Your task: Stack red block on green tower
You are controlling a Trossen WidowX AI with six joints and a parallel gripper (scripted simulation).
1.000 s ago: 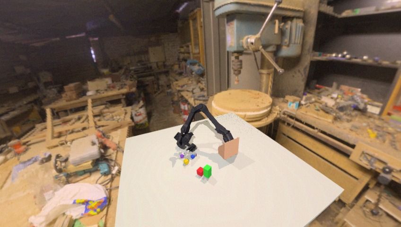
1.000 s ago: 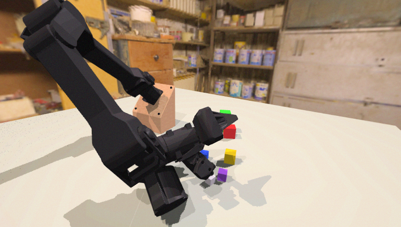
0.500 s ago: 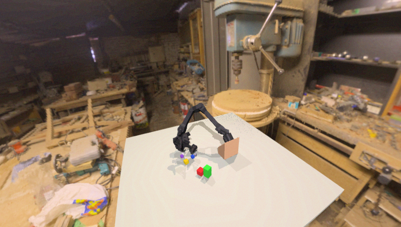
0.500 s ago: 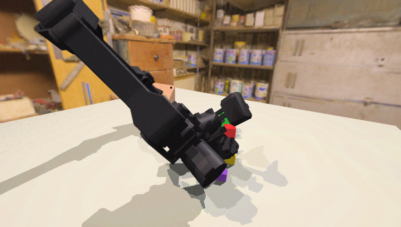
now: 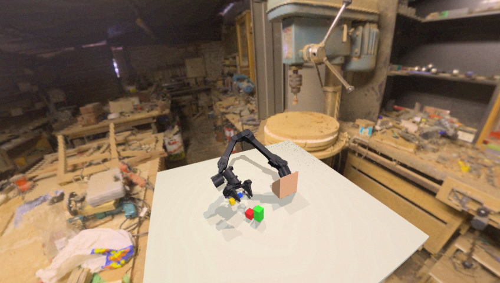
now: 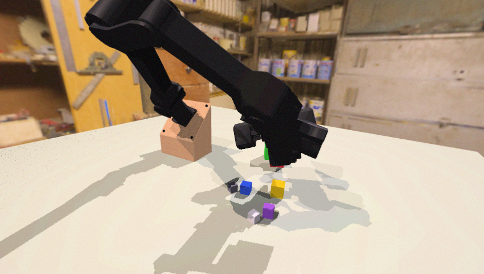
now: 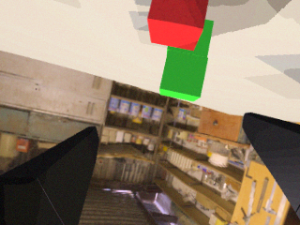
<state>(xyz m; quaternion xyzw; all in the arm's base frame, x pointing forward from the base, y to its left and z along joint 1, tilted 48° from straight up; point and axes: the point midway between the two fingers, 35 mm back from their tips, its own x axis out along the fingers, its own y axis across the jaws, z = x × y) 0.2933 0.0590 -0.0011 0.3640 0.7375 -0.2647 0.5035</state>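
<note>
Right now the red block is 3 cm to the left of my gripper tip and 9 cm below it. The rest, counted from my gripper tip: grey block (3 cm behind, 16 cm to the right, 10 cm below); then blue block (15 cm to the right, 10 cm below); then yellow block (6 cm ahead, 11 cm to the right, 9 cm below).
</note>
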